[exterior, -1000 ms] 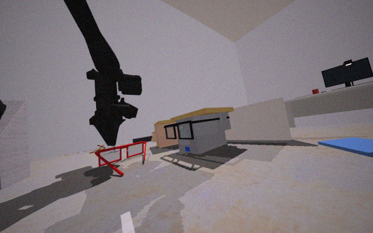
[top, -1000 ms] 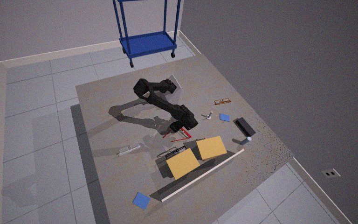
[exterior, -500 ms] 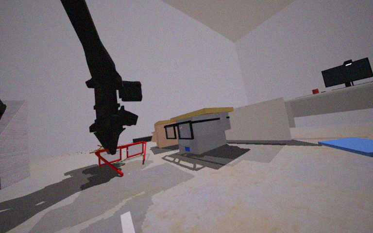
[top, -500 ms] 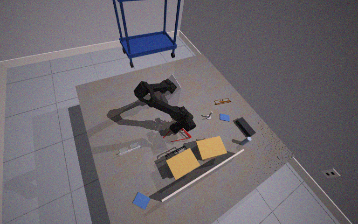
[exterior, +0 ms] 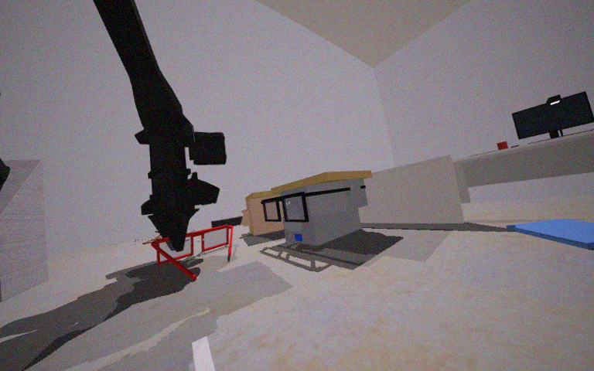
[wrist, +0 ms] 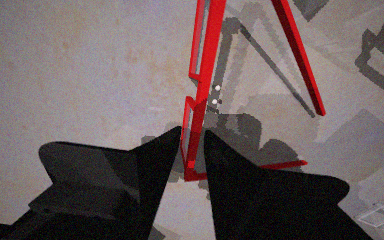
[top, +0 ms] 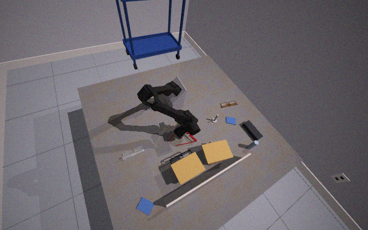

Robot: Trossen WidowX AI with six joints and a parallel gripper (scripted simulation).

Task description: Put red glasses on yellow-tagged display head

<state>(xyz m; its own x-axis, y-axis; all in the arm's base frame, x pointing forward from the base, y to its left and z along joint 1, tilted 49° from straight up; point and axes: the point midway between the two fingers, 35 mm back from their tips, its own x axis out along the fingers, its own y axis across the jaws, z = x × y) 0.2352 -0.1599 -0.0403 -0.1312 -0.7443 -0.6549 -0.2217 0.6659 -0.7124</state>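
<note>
Right now the white post is 270 mm to the left of my gripper tip, 40 mm ahead of it and 10 mm above it. Round my gripper tip: white panel 360 mm ahead, 50 mm to the right, 40 mm above; then grey head 210 mm ahead, 140 mm to the right, 40 mm above; then tan head 220 mm ahead, 80 mm to the left, 40 mm above.
</note>
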